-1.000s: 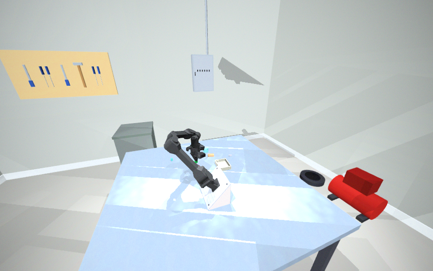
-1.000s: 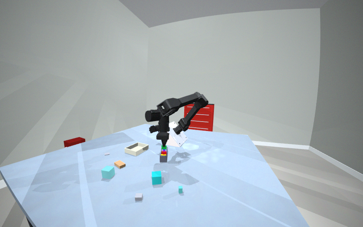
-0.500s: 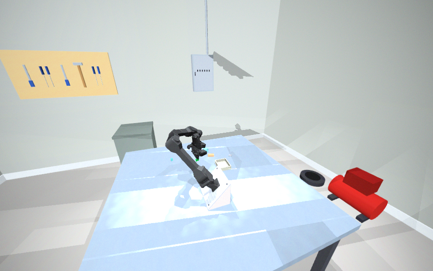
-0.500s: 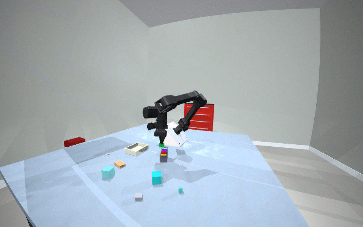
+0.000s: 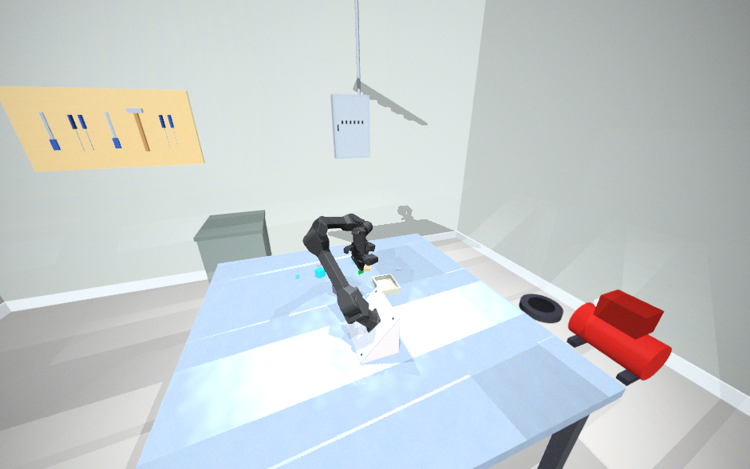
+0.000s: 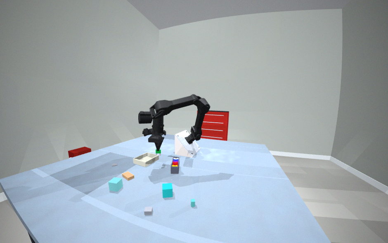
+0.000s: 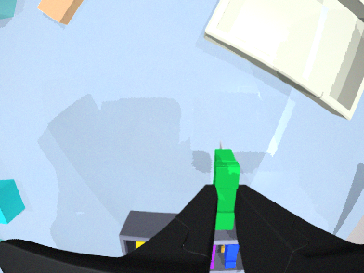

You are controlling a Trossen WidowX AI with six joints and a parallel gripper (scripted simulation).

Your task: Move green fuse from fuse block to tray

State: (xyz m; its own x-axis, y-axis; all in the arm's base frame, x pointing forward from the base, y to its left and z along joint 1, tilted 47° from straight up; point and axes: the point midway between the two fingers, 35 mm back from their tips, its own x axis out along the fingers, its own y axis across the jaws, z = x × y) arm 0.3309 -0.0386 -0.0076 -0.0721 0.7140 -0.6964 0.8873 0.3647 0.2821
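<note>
The cream tray lies 20 mm behind my gripper tip, 120 mm to the right of it and 100 mm below it. Round my gripper tip: red fuse: 30 mm behind, 100 mm to the left, 80 mm below; then purple fuse: 50 mm behind, 90 mm to the left, 80 mm below; then green fuse: 10 mm below.
</note>
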